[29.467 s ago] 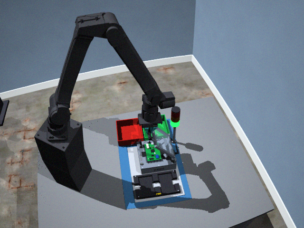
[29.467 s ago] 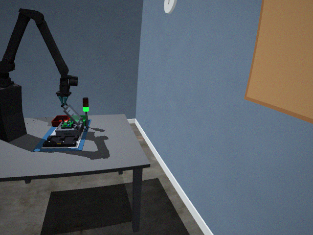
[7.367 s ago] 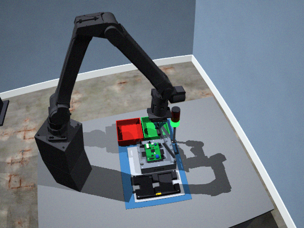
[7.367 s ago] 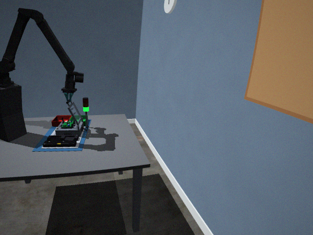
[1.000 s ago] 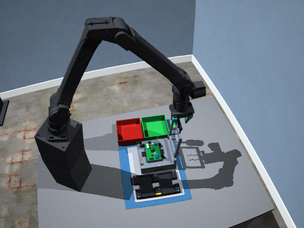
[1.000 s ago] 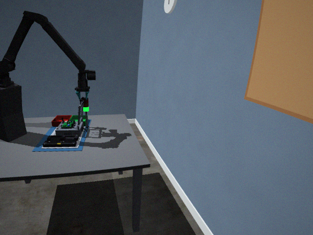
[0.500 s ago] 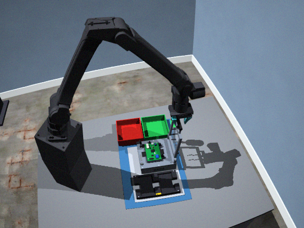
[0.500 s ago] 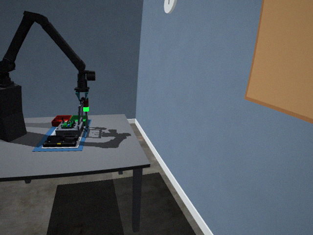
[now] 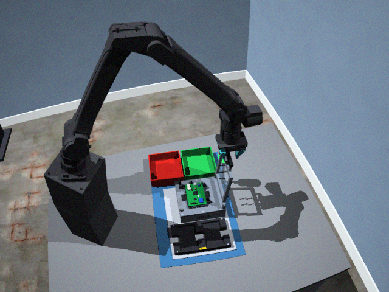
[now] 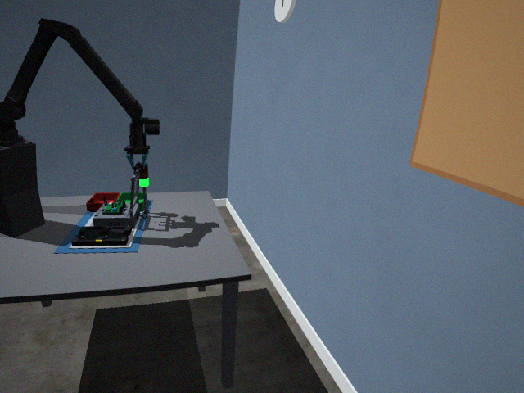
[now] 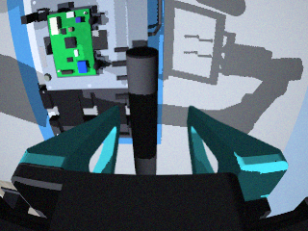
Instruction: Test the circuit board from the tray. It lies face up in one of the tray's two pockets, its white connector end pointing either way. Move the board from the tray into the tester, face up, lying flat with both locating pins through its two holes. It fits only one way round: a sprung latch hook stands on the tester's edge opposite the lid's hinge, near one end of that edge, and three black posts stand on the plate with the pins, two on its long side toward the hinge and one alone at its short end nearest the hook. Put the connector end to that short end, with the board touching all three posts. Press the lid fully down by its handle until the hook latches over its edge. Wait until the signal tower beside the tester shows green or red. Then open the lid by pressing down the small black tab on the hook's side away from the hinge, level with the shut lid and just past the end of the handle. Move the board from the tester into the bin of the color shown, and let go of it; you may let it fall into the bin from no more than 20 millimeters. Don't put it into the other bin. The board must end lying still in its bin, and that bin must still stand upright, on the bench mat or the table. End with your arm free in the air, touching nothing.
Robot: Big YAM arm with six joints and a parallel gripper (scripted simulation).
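The green circuit board lies 190 mm below my hand, 130 mm behind it and 10 mm to the left of it. From my hand the other things lie so: black latch hook (190 mm behind, 180 mm below, 70 mm to the left); then clear lid (80 mm below, 20 mm behind); then green bin (250 mm below, 210 mm to the left, 70 mm behind).
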